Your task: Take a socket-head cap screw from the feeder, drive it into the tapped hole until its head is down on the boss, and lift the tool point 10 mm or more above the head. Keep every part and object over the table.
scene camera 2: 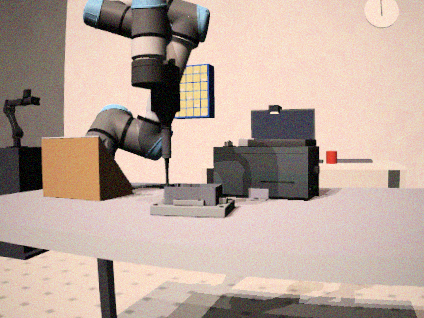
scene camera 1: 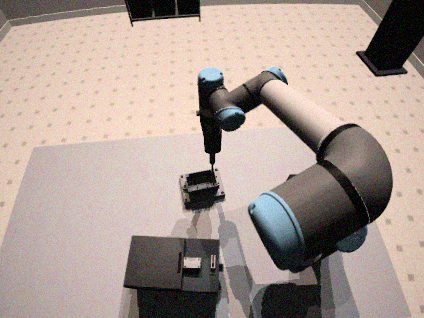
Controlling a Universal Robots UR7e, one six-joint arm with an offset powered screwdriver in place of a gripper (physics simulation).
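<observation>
The powered screwdriver [scene camera 1: 212, 172] [scene camera 2: 167, 184] hangs upright from the arm, its thin bit pointing down. In scene camera 1 the bit ends at the back right corner of the grey part with a raised open box [scene camera 1: 202, 188] [scene camera 2: 193, 193]. In scene camera 2 the bit's lower end meets the top left edge of the box and may be partly hidden behind it. Whether a screw is on the bit or in the hole is too small to tell. The dark feeder [scene camera 1: 155, 262] [scene camera 2: 265, 172] stands apart, with small light fittings on top in scene camera 1.
An orange wedge-shaped block [scene camera 2: 70, 167] stands at the left of the table [scene camera 1: 75, 200] [scene camera 2: 325, 235] in scene camera 2. A small pale block [scene camera 2: 258, 193] sits in front of the feeder. The arm's large elbow [scene camera 1: 350, 175] spans the right side in scene camera 1.
</observation>
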